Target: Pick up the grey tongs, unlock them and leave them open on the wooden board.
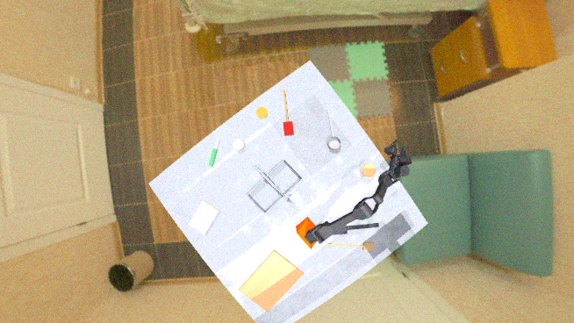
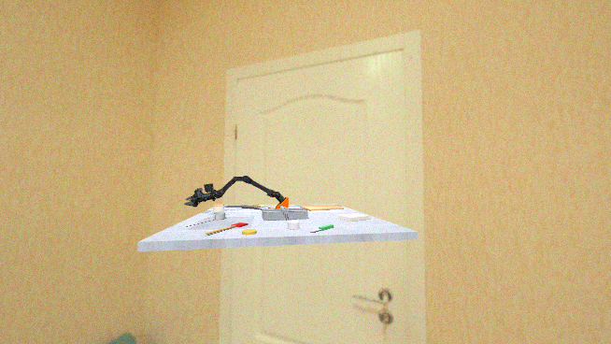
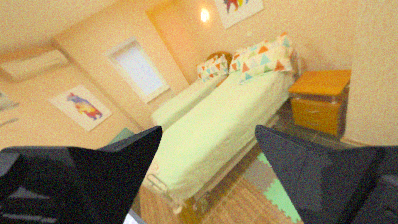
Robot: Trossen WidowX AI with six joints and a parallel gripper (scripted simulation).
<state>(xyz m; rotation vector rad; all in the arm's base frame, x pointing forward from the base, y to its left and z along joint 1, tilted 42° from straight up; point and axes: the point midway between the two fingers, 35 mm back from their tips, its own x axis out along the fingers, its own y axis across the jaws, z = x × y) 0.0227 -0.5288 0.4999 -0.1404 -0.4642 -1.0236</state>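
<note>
Right now my gripper tip is 71 cm to the right of the grey roasting tin, 31 cm short of it and 7 cm above it. Also, from my gripper tip: yellow disc (70 cm ahead, 47 cm to the left, 8 cm below); black spatula (55 cm to the left, 20 cm behind, 9 cm below); red spatula (57 cm ahead, 38 cm to the left, 9 cm below).
</note>
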